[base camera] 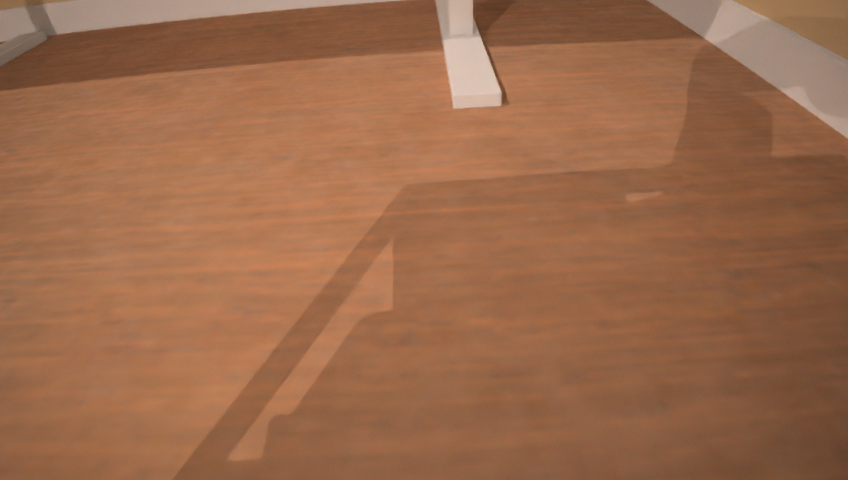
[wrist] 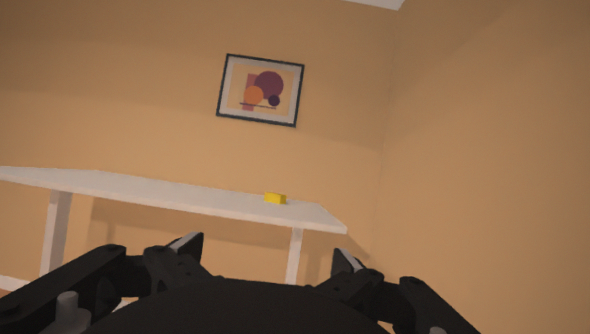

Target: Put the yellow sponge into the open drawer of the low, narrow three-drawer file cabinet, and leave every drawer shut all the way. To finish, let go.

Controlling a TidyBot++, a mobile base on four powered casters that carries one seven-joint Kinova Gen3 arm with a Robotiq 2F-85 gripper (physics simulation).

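Places are measured from the arm's base along level axes (x left, y back, z up), in metres.
Pixels of known places: gripper, fingertip midpoint: (wrist: 268,255).
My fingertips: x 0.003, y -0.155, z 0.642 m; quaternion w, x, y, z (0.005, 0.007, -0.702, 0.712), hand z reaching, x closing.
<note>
Behind a point stands the place of what it marks.
The yellow sponge (wrist: 275,198) @(y -1.228, x 0.004, z 0.577 m) lies on the white table (wrist: 165,194) @(y -0.970, x 0.448, z 0.554 m) near its right end in the wrist view. My gripper (wrist: 268,255) @(y -0.155, x 0.003, z 0.642 m) is open, with nothing between its fingers. It is well apart from the sponge, which shows above and beyond the fingertips. The file cabinet and its drawers do not show in either view.
In the base camera view a white table foot (base camera: 476,74) stands on the wooden floor (base camera: 178,208) @(y -0.613, x 0.311, z -0.396 m). A white baseboard (base camera: 785,71) @(y -0.837, x -0.651, z -0.364 m) runs along the wall at the right. A framed picture (wrist: 269,85) @(y -1.582, x 0.159, z 1.297 m) hangs on the wall above the table, near a room corner.
</note>
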